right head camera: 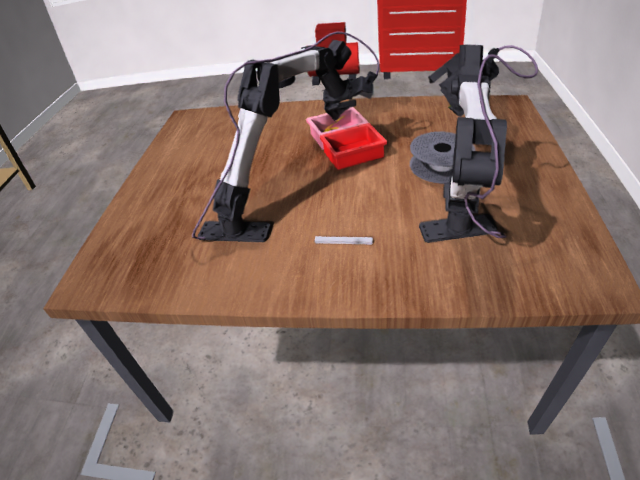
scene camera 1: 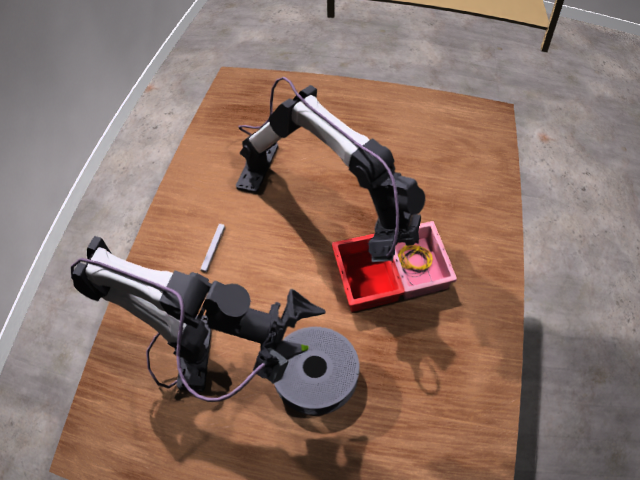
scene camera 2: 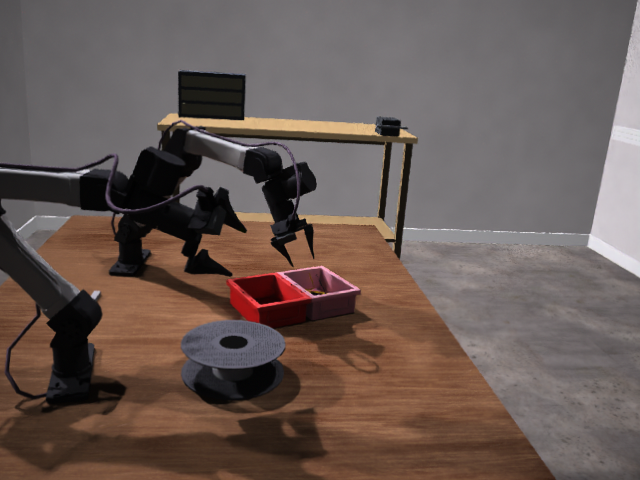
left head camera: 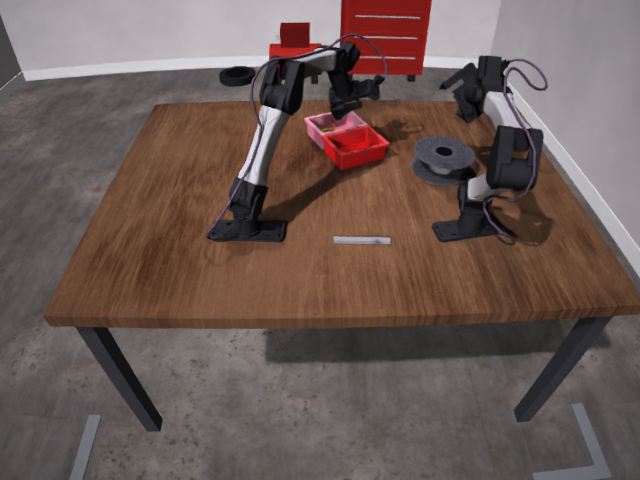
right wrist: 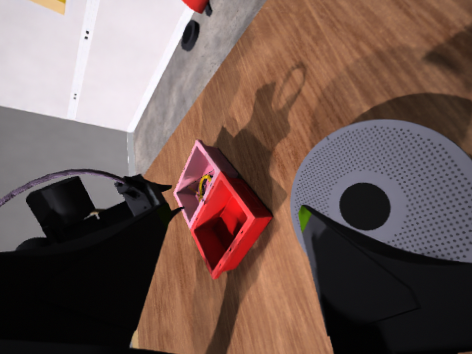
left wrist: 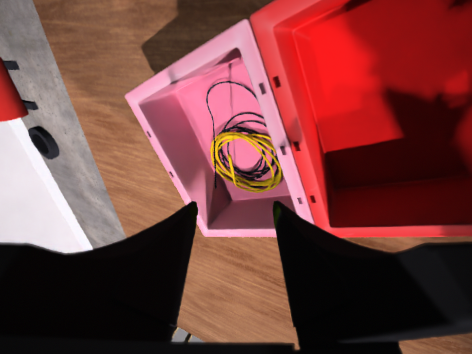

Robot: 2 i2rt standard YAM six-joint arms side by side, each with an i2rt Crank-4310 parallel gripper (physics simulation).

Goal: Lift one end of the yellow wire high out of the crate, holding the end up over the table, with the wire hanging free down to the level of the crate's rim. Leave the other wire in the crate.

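Seen in the pictures: left gripper, fingertip midpoint: (right head camera: 336, 113) (scene camera 2: 303, 262) (left head camera: 337, 113) (right wrist: 178, 196) (left wrist: 235, 204); right gripper, fingertip midpoint: (right head camera: 440, 93) (scene camera 1: 316, 330) (scene camera 2: 239, 253) (left head camera: 448, 100) (right wrist: 234, 207); left arm's base, link origin: (right head camera: 234, 232) (scene camera 1: 257, 166) (scene camera 2: 130, 263) (left head camera: 247, 232); right arm's base, link origin: (right head camera: 458, 229) (scene camera 1: 195, 353) (scene camera 2: 72, 373) (left head camera: 467, 229).
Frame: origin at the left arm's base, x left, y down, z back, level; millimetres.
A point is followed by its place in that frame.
Note:
The yellow wire (left wrist: 250, 188) @(x -172, y -15, z -503 mm) (scene camera 1: 430, 258) @(x -196, y -10, z -554 mm) lies coiled in the pink crate (left wrist: 272, 117) @(x -280, y -63, z -480 mm) (scene camera 1: 442, 248) @(x -193, y -63, z -577 mm) (scene camera 2: 330, 308) @(x -304, y -23, z -554 mm); in the left wrist view a short yellow strand crosses the inside of the coil. The black wire (left wrist: 252, 175) @(x -187, y -9, z -505 mm) lies coiled mostly under it, with a loose loop toward the top of that view. My left gripper (left wrist: 235, 204) @(x -232, y -111, z -485 mm) (scene camera 2: 302, 261) @(x -232, y -111, z -485 mm) is open and empty, pointing down a little above the crate's rim at its far side in scene camera 2. My right gripper (right wrist: 234, 207) @(x -560, y -241, z -352 mm) (scene camera 2: 238, 252) @(x -560, y -241, z -352 mm) is open and empty, held up near the spool, away from the wires.
A red crate (scene camera 1: 338, 263) @(x -301, y -62, z -329 mm) (scene camera 2: 279, 315) @(x -370, y -30, z -432 mm) is joined to the pink crate's side. A grey spool (scene camera 1: 336, 361) @(x -553, y -65, z -390 mm) (scene camera 2: 206, 343) @(x -588, y -65, z -296 mm) stands beside and below my right gripper. A light grey bar (left head camera: 361, 240) @(x -307, y -10, z 26 mm) (scene camera 1: 212, 248) @(x -315, y -10, z 18 mm) lies between the arm bases.

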